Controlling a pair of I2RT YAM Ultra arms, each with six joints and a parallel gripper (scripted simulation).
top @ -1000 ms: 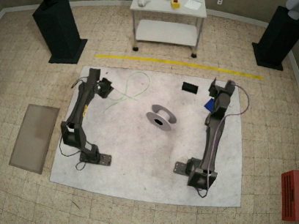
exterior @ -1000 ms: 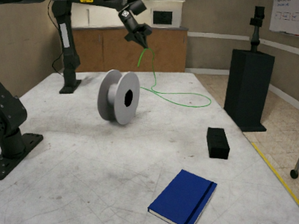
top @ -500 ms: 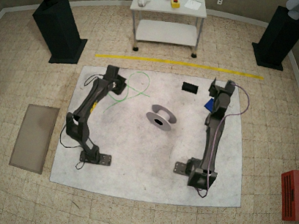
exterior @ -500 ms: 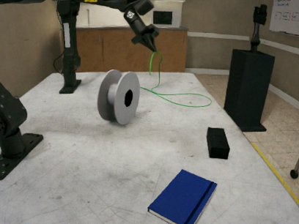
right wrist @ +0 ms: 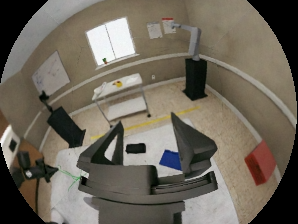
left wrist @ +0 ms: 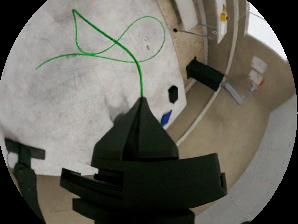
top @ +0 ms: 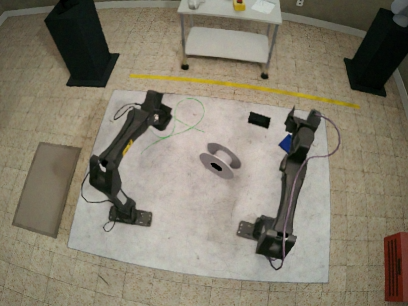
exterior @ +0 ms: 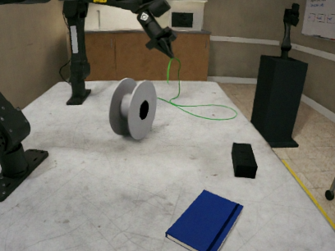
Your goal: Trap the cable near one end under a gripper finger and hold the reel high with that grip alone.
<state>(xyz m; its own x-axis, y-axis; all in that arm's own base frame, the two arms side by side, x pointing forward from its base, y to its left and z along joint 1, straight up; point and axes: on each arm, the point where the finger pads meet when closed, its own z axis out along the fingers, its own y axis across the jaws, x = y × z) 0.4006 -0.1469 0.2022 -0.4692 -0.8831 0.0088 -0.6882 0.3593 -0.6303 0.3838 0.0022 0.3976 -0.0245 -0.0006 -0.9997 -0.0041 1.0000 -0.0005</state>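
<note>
My right gripper is now 31 cm above the grey reel, 28 cm to the right of it and 9 cm past it. Also, from my right hand: black block 38 cm below, 19 cm ahead, 11 cm to the left; blue notebook 39 cm below, 8 cm to the right, 6 cm ahead.
</note>
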